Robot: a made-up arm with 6 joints. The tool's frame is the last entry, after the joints. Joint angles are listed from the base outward.
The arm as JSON. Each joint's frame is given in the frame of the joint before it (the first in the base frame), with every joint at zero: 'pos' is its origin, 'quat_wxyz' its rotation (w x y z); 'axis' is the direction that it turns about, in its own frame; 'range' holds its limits. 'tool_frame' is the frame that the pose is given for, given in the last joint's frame.
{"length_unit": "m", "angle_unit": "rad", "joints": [
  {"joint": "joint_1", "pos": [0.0, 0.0, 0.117], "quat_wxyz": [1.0, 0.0, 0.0, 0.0], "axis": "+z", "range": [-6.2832, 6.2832]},
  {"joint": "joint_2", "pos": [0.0, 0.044, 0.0], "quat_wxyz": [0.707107, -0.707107, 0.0, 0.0], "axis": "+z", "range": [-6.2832, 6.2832]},
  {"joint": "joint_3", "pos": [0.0, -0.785, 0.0], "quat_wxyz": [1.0, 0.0, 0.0, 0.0], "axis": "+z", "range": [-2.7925, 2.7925]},
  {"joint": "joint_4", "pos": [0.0, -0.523, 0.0], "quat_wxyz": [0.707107, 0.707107, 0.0, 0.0], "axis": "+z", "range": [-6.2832, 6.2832]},
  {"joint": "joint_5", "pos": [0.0, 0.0, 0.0], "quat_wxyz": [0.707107, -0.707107, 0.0, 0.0], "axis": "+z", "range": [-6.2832, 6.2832]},
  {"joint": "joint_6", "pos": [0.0, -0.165, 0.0], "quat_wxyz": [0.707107, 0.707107, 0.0, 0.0], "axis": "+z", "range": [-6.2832, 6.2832]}
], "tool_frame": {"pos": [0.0, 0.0, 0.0], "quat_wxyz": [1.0, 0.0, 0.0, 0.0]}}
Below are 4 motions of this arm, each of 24 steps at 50 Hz.
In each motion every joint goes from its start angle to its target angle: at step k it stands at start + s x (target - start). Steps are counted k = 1, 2, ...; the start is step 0. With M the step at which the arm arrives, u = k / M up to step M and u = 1 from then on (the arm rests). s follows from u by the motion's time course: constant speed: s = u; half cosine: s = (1 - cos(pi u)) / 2; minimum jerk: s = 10 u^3 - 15 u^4 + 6 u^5.
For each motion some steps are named. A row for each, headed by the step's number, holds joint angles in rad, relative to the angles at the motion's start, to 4 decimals.
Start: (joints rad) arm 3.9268 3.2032 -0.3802 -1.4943 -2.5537 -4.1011
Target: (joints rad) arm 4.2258 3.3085 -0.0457 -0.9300 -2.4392 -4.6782
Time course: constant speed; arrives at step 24
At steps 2, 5, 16, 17, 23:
2: 0.0249 0.0088 0.0279 0.0470 0.0095 -0.0481
5: 0.0623 0.0219 0.0697 0.1176 0.0239 -0.1202
16: 0.1993 0.0702 0.2230 0.3762 0.0763 -0.3847
17: 0.2118 0.0746 0.2369 0.3997 0.0811 -0.4088
23: 0.2865 0.1009 0.3206 0.5408 0.1097 -0.5531

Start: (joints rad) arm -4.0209 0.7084 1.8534 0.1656 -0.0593 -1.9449
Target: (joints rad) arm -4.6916 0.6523 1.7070 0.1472 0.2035 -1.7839
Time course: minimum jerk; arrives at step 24
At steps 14, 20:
14: -0.4382 -0.0367 -0.0957 -0.0120 0.1717 0.1052
20: -0.6469 -0.0541 -0.1412 -0.0177 0.2535 0.1553

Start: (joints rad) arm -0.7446 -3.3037 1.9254 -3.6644 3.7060 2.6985
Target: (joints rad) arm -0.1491 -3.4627 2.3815 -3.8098 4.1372 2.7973
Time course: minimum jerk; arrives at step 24
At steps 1, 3, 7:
1: 0.0004 -0.0001 0.0003 -0.0001 0.0003 0.0001
3: 0.0096 -0.0026 0.0073 -0.0023 0.0069 0.0016
7: 0.0907 -0.0242 0.0694 -0.0221 0.0656 0.0150

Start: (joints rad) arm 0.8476 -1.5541 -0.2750 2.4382 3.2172 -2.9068
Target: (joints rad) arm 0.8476 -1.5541 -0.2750 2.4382 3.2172 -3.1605
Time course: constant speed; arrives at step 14
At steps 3, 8, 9, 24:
3: 0.0000 0.0000 0.0000 0.0000 0.0000 -0.0544
8: 0.0000 0.0000 0.0000 0.0000 0.0000 -0.1450
9: 0.0000 0.0000 0.0000 0.0000 0.0000 -0.1631
24: 0.0000 0.0000 0.0000 0.0000 0.0000 -0.2537

